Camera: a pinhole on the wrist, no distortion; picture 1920 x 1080 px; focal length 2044.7 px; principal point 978.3 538.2 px. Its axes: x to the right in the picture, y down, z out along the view. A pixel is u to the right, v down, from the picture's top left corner.
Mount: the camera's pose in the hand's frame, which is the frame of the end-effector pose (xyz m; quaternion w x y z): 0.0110 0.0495 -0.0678 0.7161 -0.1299 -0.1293 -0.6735
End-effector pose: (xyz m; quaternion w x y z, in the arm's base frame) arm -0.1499 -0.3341 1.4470 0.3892 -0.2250 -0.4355 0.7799
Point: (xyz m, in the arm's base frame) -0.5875 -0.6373 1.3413
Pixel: 509 615
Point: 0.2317 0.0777 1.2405
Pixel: behind the camera
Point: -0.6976 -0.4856 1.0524
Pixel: outside the picture
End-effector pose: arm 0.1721 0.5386 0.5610 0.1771 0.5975 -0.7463 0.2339
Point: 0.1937 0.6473 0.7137
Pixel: behind the camera
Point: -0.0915 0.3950 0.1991
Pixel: 741 438
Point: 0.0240 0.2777 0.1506
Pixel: 1353 574
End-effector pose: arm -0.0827 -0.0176 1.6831 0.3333 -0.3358 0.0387 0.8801
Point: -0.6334 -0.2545 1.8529
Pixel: 75 812
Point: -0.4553 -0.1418 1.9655
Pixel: 770 375
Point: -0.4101 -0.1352 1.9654
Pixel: 843 267
